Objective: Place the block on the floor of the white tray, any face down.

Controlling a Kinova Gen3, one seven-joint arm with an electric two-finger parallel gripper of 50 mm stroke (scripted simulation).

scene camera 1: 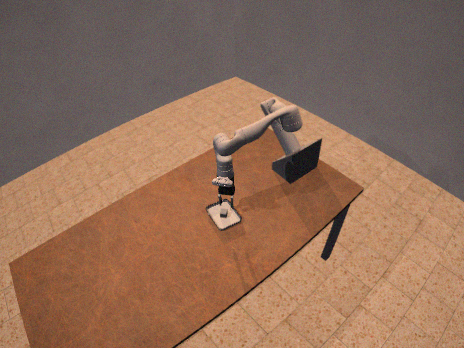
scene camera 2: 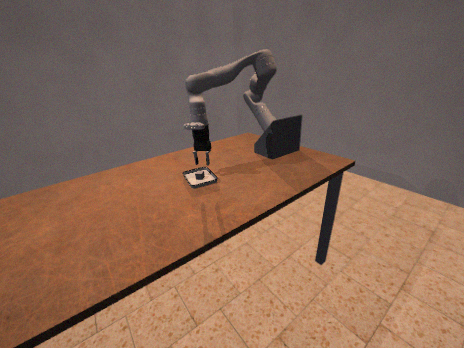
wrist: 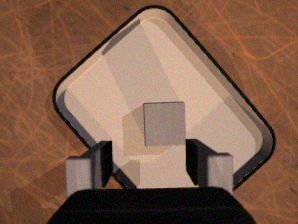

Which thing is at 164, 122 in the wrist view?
A grey block.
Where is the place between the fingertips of my gripper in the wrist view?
149, 156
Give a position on a white tray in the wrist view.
150, 58
